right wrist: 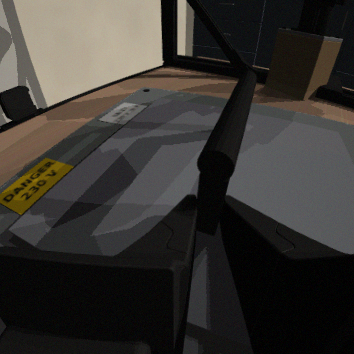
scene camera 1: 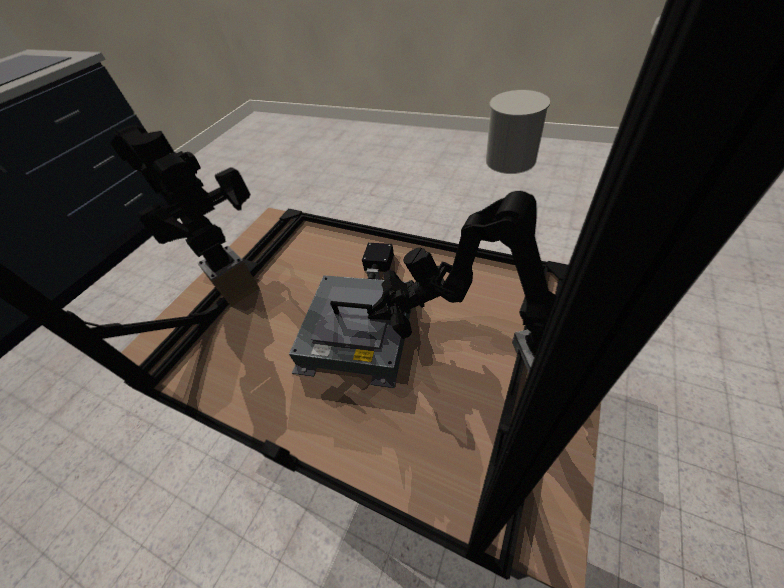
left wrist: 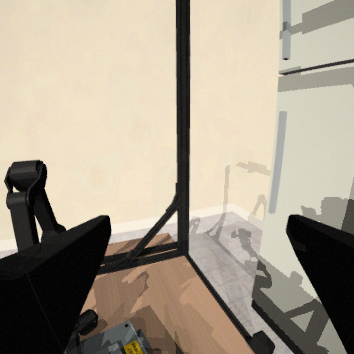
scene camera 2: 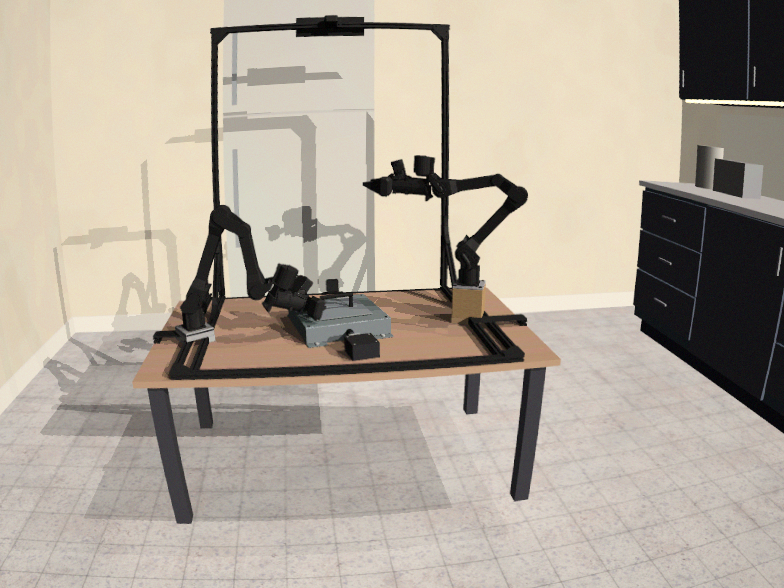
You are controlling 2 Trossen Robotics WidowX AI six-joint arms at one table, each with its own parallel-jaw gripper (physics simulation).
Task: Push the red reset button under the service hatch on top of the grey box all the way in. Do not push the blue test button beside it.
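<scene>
The grey box [scene camera 1: 338, 363] [scene camera 2: 329, 334] [left wrist: 107, 340] [right wrist: 160, 95] stands on the table. Its service hatch [scene camera 1: 360, 335] [right wrist: 295, 165] lies closed on top, and the red and blue buttons do not show. A black bar handle [scene camera 1: 351, 305] [scene camera 2: 351, 300] [right wrist: 227, 130] stands up from the hatch. My right gripper [scene camera 1: 385, 313] [scene camera 2: 321, 308] [right wrist: 206, 203] is low over the hatch, its fingers nearly together around the handle's near post. My left gripper [scene camera 1: 201, 221] [scene camera 2: 366, 184] [left wrist: 199, 223] is open and empty, high up and well away from the box.
A small black box [scene camera 1: 378, 253] [scene camera 2: 362, 346] stands beside the grey box. A yellow danger label [scene camera 1: 362, 355] [right wrist: 37, 185] and a white label [scene camera 1: 321, 349] [right wrist: 123, 113] are on the box top. Black frame rails [scene camera 1: 221, 427] run around the wooden table [scene camera 1: 379, 436].
</scene>
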